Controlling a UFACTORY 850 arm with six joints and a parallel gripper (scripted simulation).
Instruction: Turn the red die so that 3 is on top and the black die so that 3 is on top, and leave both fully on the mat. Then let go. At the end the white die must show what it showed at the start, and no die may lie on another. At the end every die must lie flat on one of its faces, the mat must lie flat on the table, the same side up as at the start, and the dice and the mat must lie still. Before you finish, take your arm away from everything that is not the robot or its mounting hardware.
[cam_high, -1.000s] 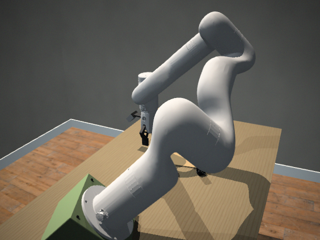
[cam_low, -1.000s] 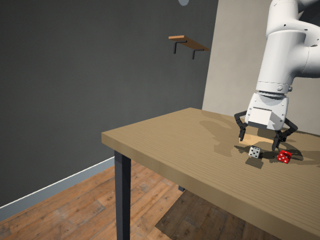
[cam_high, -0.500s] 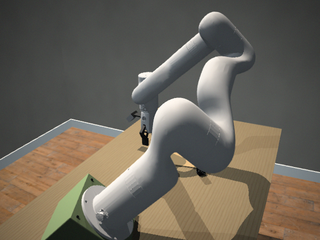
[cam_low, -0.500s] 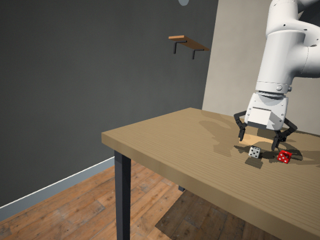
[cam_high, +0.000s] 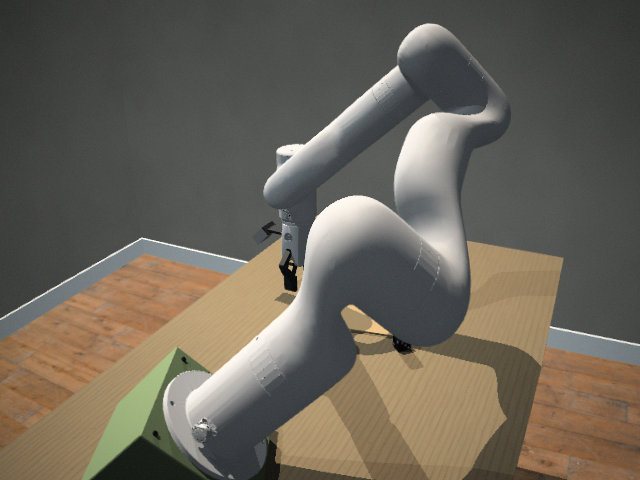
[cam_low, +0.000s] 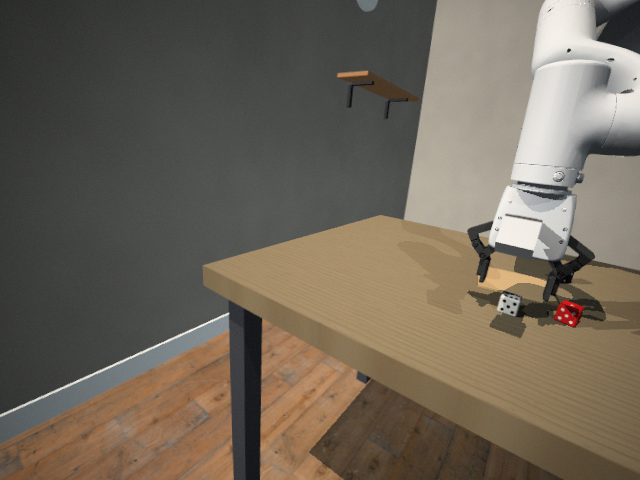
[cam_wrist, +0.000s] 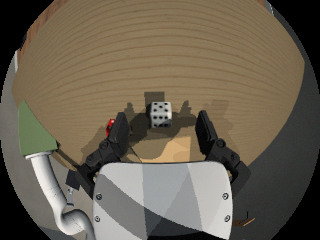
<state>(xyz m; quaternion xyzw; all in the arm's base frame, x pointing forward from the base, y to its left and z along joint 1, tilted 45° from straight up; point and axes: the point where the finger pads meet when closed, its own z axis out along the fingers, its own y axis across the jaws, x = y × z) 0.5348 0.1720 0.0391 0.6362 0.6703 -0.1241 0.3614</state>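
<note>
Now: the white die 4 cm below my hand and 2 cm to the right of it. Round my hand: red die (9 cm behind, 5 cm to the right, 4 cm below); tan mat (17 cm to the right, 6 cm below, 1 cm behind); black die (28 cm to the right, 11 cm behind, 4 cm below).
</note>
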